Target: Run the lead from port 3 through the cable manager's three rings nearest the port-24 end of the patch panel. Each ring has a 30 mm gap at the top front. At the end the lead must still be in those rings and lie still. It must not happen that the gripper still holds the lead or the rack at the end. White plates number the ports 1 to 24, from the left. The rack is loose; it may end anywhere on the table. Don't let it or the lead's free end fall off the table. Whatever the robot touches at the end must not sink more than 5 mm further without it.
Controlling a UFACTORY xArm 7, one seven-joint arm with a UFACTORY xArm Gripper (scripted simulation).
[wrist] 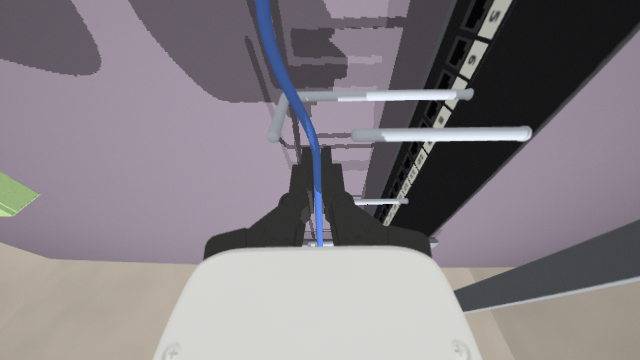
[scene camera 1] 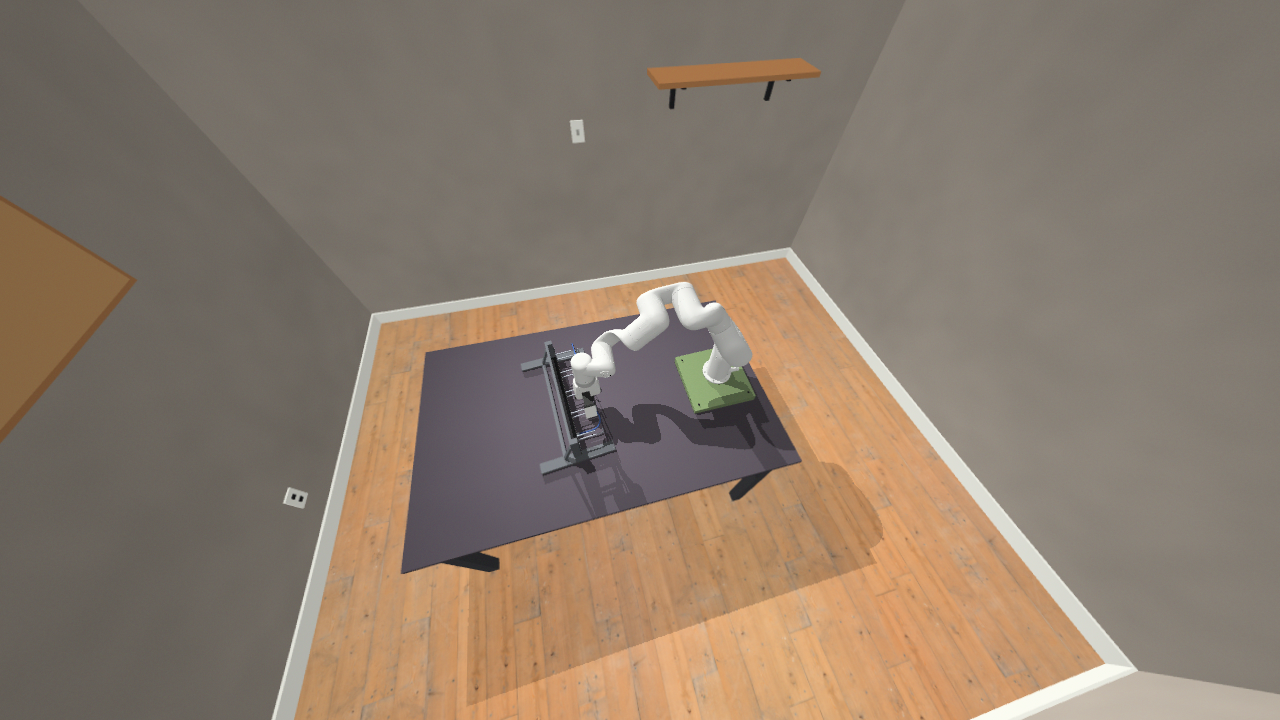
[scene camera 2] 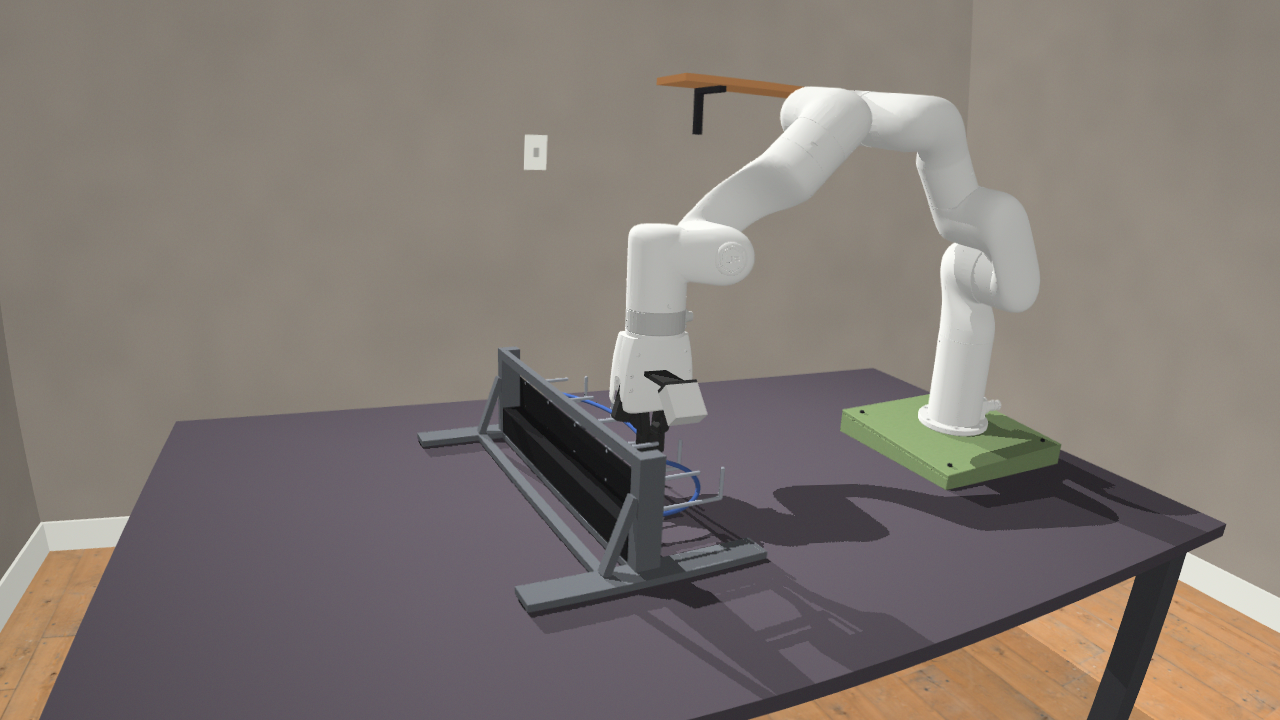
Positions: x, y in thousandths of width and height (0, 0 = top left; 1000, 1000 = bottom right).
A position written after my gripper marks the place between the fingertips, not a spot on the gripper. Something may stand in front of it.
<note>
I see my gripper (scene camera 2: 507, 637) and a rack (scene camera 2: 459, 663).
The rack shows as well in the wrist view (wrist: 798, 210). My gripper shows as well in the wrist view (wrist: 496, 449).
</note>
